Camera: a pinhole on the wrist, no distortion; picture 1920 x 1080 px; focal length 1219.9 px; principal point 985.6 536.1 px. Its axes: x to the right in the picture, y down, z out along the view. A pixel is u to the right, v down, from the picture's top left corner.
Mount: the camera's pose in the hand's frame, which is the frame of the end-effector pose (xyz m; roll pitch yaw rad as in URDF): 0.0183 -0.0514 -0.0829 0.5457 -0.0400 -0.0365
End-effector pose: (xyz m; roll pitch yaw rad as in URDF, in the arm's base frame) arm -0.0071 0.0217 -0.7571 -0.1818 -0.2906 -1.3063
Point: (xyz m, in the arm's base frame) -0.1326 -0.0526 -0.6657
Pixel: 1390 410
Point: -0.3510 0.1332 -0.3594
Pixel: 849 447
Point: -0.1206 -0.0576 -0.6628
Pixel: 1462 483
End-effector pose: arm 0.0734 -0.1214 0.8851 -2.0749 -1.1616 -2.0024
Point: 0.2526 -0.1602 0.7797
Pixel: 349 1059
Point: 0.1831 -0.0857 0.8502
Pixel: 312 821
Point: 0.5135 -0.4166 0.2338
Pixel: outside the picture
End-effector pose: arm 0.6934 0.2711 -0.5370 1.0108 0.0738 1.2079
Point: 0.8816 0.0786 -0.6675
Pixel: 545 301
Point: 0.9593 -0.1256 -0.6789
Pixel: 275 307
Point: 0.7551 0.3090 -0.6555
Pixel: 1746 142
